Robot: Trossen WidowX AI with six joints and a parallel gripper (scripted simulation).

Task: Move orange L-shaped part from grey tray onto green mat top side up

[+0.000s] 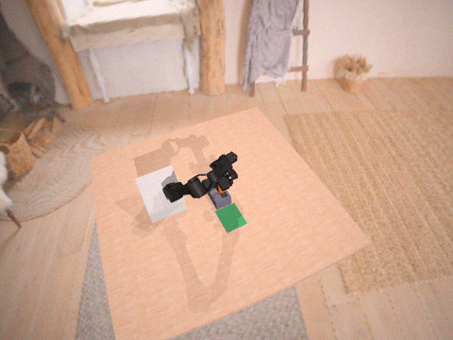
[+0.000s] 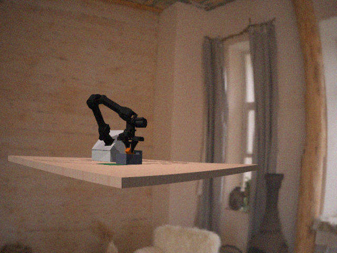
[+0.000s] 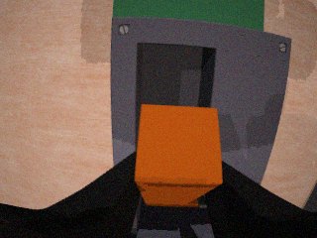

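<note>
Right now the green mat is 14 cm to the right of my gripper tip, 9 cm below it and 2 cm behind it. From my gripper tip the other things lie so: orange L-shaped part: 3 cm to the left, 3 cm below, 1 cm behind.
</note>
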